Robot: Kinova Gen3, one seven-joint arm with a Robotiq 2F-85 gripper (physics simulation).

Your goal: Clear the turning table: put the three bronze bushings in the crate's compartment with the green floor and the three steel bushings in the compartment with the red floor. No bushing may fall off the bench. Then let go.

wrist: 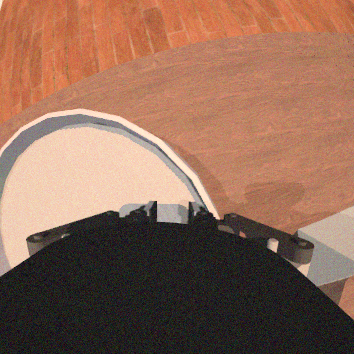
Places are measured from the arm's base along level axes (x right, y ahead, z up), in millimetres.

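Pixels of known places: gripper, fingertip midpoint: (172, 210).
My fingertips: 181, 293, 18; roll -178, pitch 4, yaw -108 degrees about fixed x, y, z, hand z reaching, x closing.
Behind a point stands the place of what it marks, as x, y, z.
The turning table (105, 116) @[302, 339, -2] is a round disc with a white rim, a grey inner wall and a cream top. It fills the left of the wrist view. I see no bushing on the part of it that shows. My gripper (172, 210) @[181, 293, 18] hangs over the table's near right edge with its fingers partly apart. Only a grey patch of shadow shows between them, so it is open and empty. My dark wrist body hides the table's near part and everything below the fingers.
A pale grey corner of the crate (330, 242) shows at the right edge, and its compartments are out of view. The wooden bench (263, 105) @[279, 114, -86] runs behind the table to a curved far edge. Plank floor (70, 35) lies beyond it.
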